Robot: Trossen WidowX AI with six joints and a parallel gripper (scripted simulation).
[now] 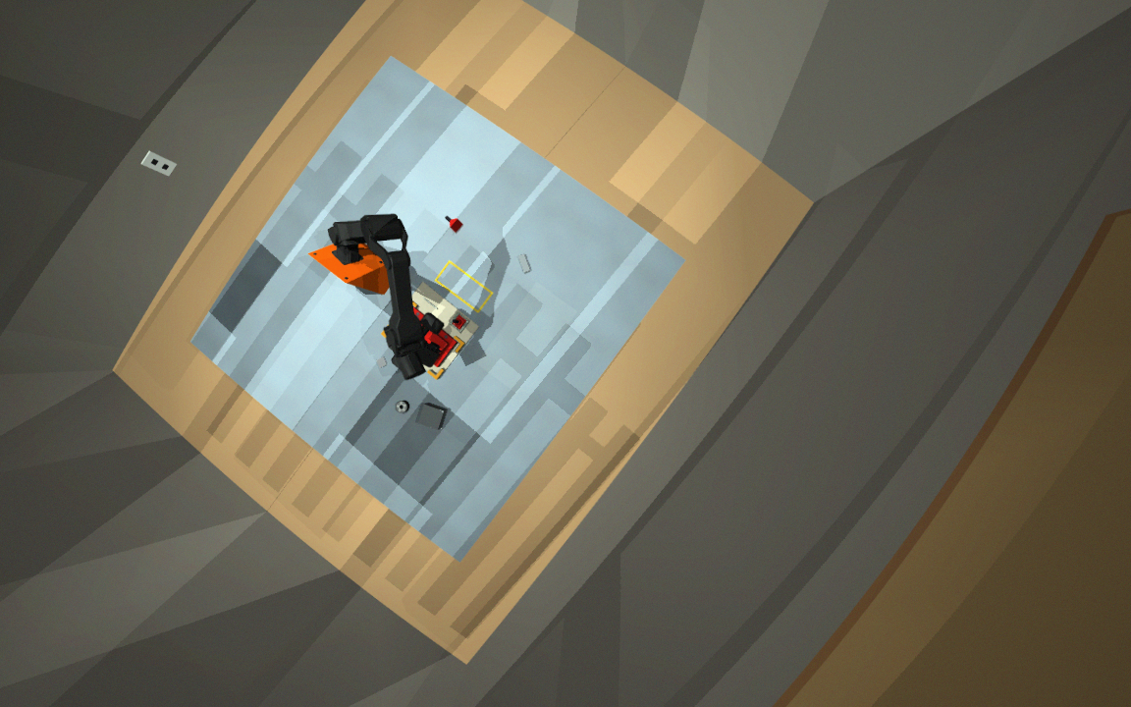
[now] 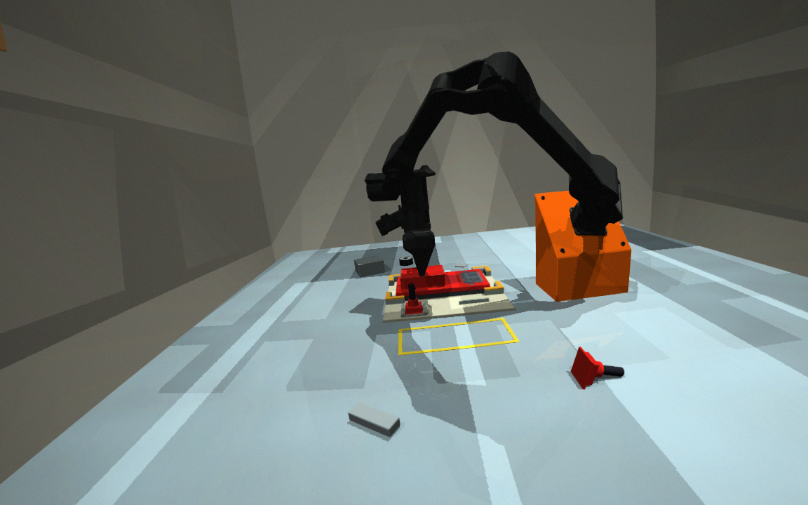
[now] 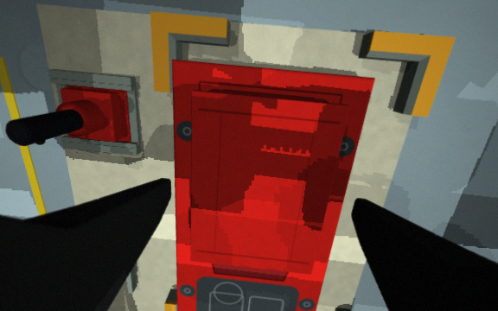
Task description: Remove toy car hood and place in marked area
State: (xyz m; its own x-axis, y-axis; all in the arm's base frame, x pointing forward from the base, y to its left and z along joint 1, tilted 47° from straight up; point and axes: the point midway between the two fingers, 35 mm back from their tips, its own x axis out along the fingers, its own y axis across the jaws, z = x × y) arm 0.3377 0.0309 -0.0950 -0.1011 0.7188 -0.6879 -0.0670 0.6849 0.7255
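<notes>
My gripper tip is 1 cm above the hood. The rest, counted from my gripper tip: wheel 6 cm ahead, 24 cm to the right, 5 cm below.
</notes>
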